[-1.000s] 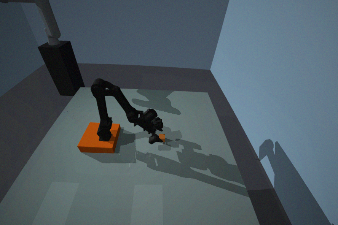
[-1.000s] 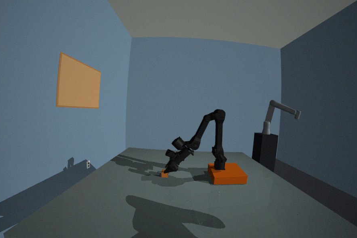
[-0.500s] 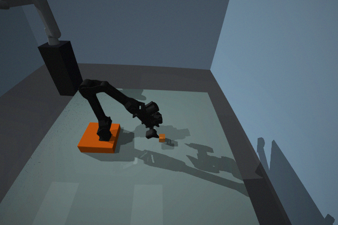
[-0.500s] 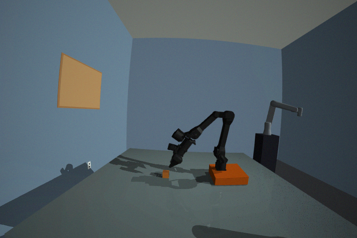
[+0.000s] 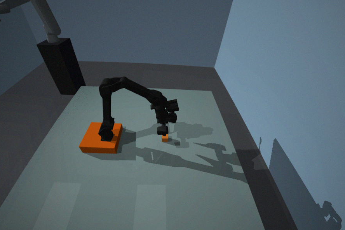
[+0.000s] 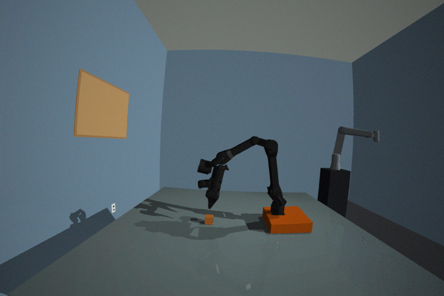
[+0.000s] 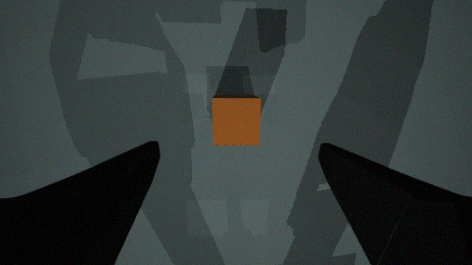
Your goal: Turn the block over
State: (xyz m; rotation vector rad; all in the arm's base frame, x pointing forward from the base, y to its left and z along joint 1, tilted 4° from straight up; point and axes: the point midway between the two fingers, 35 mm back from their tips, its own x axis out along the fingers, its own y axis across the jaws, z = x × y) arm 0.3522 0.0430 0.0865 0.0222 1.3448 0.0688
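Now: the orange block 80 mm below my gripper tip and 10 mm behind it.
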